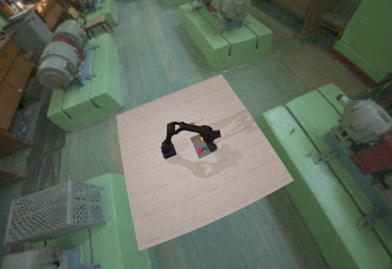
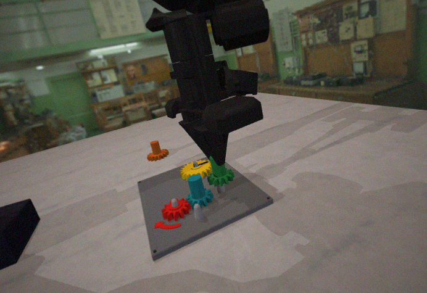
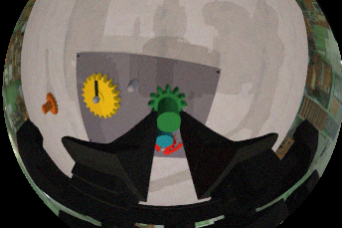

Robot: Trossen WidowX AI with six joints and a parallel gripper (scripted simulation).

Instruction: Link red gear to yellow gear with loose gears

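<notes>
The teal gear is 40 mm behind my gripper tip and 30 mm below it. The rest, counted from my gripper tip: yellow gear: 90 mm to the left, 40 mm below, 10 mm behind; then red gear: 80 mm behind, 40 mm below; then green gear: 10 mm below.
</notes>
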